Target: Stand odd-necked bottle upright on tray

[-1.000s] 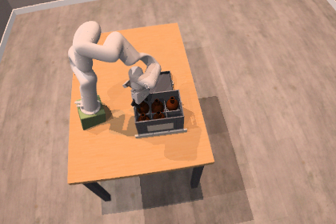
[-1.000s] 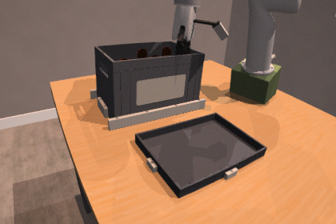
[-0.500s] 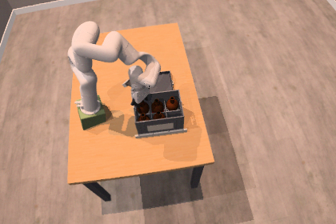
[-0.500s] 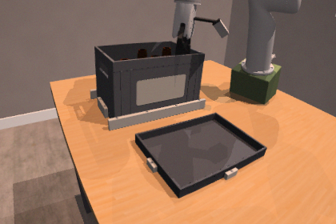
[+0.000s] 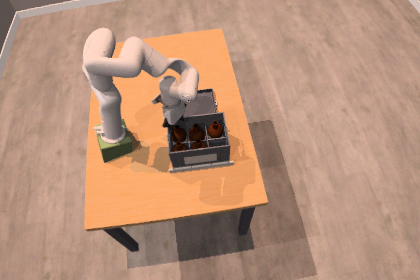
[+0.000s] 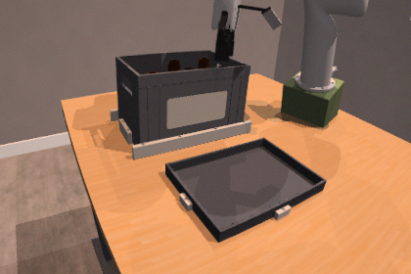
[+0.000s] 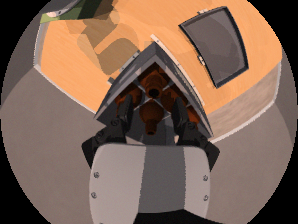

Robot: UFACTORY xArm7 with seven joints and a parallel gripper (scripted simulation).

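Right now my hand is 180 mm short of the glass bottle, 10 mm to the left of it and 110 mm above it. The rest, counted from my hand: crate: 90 mm ahead, 50 mm to the right, 120 mm below; then dark tray: 90 mm ahead, 220 mm to the left, 190 mm below.
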